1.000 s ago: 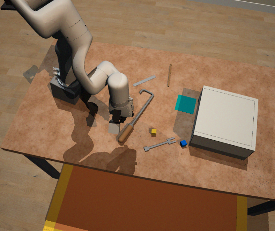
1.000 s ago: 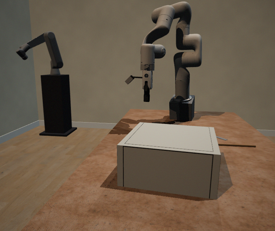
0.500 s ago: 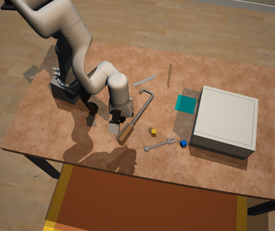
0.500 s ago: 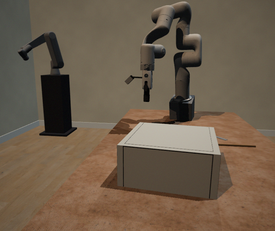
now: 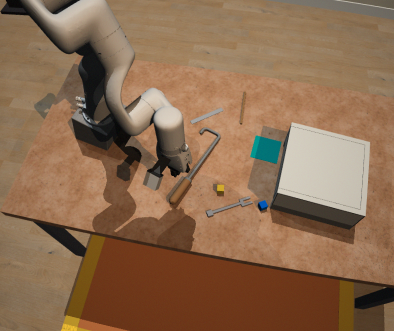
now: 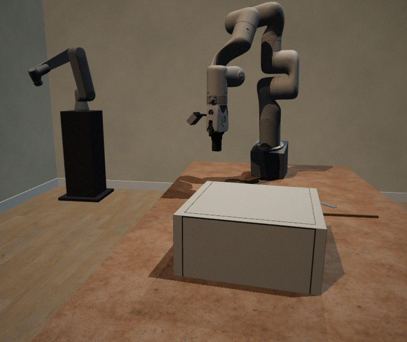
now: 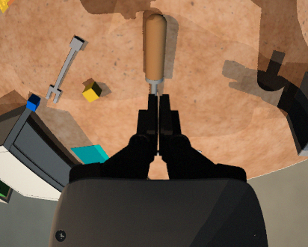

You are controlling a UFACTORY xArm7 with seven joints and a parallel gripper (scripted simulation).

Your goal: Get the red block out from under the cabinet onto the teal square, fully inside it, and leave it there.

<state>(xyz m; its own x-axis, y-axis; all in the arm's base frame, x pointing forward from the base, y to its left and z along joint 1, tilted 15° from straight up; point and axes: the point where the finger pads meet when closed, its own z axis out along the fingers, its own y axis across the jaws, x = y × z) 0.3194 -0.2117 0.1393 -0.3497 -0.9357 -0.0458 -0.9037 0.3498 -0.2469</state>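
My hand is 20 mm short of the grey hook tool, 140 mm to the right of it and 170 mm above it. Also, from my hand: grey forked tool (190 mm ahead, 20 mm to the right, 180 mm below); then blue cube (310 mm ahead, 170 mm below); then yellow cube (150 mm ahead, 40 mm to the left, 170 mm below).
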